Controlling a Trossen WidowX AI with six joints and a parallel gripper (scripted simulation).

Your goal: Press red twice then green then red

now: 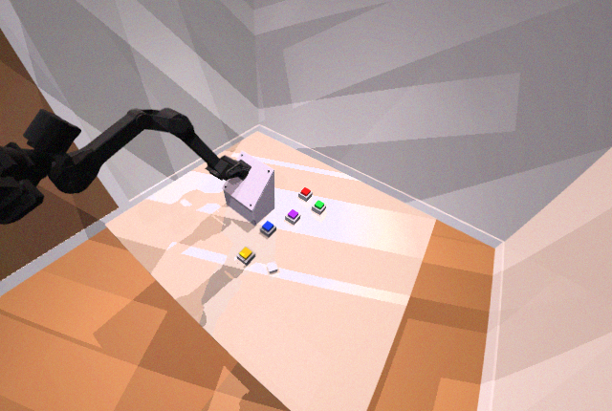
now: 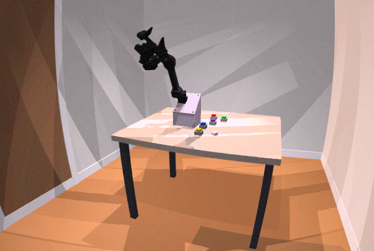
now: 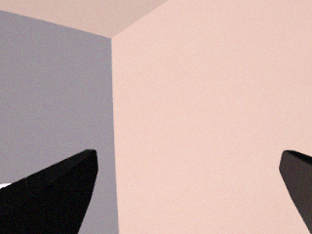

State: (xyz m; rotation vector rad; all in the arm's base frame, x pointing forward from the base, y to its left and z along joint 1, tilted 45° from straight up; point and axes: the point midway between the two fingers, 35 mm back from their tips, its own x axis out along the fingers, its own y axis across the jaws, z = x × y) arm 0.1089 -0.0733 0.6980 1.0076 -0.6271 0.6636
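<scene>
Now: the red button 76 cm to the left of my gripper tip, 61 cm below it and 3 cm ahead of it. From my gripper tip the other things lie so: yellow button: 61 cm below, 37 cm to the left, 6 cm ahead; blue button: 61 cm below, 51 cm to the left, 4 cm ahead; small white block: 63 cm below, 41 cm to the left, 16 cm ahead.
</scene>
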